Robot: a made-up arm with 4 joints.
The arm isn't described. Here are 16 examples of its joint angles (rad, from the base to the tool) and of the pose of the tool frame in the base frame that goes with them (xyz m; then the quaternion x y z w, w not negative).
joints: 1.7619 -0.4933 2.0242 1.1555
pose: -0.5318 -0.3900 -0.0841 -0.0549 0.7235 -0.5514 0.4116
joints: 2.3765 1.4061 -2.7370 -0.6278
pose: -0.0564 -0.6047 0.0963 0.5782 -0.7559 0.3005 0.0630
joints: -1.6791 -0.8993 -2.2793 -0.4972
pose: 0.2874 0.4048 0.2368 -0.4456 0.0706 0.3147 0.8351
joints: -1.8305 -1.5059 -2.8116 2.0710
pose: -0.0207 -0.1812 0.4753 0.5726 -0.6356 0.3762 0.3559
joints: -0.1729 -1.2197 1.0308 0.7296
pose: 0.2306 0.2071 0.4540 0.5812 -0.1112 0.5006 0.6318
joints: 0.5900 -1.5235 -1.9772 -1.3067
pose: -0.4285 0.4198 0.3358 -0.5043 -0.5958 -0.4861 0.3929
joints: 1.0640 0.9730 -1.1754 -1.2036
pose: -0.4118 -0.4832 -0.0870 0.4948 -0.0279 -0.6030 0.6252
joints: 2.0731 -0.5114 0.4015 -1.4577
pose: -0.2275 0.4083 -0.2247 -0.8155 -0.0574 0.4862 0.3088
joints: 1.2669 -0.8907 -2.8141 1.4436
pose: -0.3640 0.0221 -0.4088 0.3856 0.7118 -0.2314 0.5395
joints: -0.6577 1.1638 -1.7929 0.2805
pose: -0.1088 -0.3394 0.6270 -0.3622 -0.0829 -0.5703 0.7326
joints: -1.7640 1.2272 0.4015 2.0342
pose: -0.2880 0.1584 -0.2161 -0.2506 0.4714 0.7696 0.3504
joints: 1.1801 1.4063 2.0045 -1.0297
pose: -0.2502 -0.4965 0.3296 0.3883 -0.7144 0.5611 0.1551
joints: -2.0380 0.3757 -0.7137 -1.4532
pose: 0.2876 -0.2246 0.2899 -0.7800 0.3815 -0.4931 0.0534
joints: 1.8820 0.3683 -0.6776 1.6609
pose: -0.3211 0.3781 0.2618 0.5318 0.3244 0.7620 0.1771
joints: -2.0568 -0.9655 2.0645 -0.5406
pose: 0.1564 0.4262 -0.1791 0.4432 0.5808 0.4108 0.5454
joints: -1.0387 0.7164 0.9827 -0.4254
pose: 0.2926 -0.3728 0.2220 0.8091 -0.3322 0.2336 0.4248
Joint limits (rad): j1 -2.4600..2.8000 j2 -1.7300..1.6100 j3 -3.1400..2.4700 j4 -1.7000..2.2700
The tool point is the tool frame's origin. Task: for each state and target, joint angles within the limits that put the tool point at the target. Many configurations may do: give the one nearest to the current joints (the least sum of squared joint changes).
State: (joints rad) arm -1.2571 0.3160 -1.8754 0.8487
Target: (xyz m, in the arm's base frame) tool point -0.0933 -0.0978 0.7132
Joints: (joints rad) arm -0.9485 0.6843 -2.3228 0.6004
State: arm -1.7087 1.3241 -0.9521 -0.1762
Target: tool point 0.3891 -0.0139 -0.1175
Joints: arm -1.8346 0.7130 -0.9032 0.3845
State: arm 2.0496 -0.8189 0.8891 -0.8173
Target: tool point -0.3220 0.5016 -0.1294
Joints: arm 2.2946 -0.6959 0.6527 -0.9801
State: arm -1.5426 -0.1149 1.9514 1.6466
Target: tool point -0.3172 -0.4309 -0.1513
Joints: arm -1.4918 0.6004 1.3173 1.2831
